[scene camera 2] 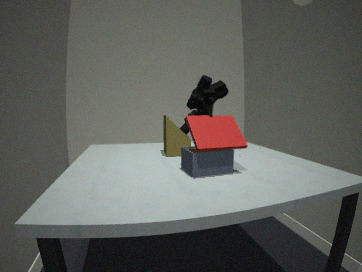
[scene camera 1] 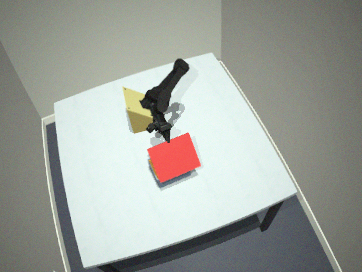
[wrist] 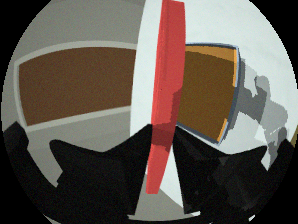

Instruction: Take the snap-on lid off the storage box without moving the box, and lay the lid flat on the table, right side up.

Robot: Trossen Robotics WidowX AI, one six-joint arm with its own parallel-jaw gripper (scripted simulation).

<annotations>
my gripper: holds a red lid (scene camera 2: 220,132)
</annotations>
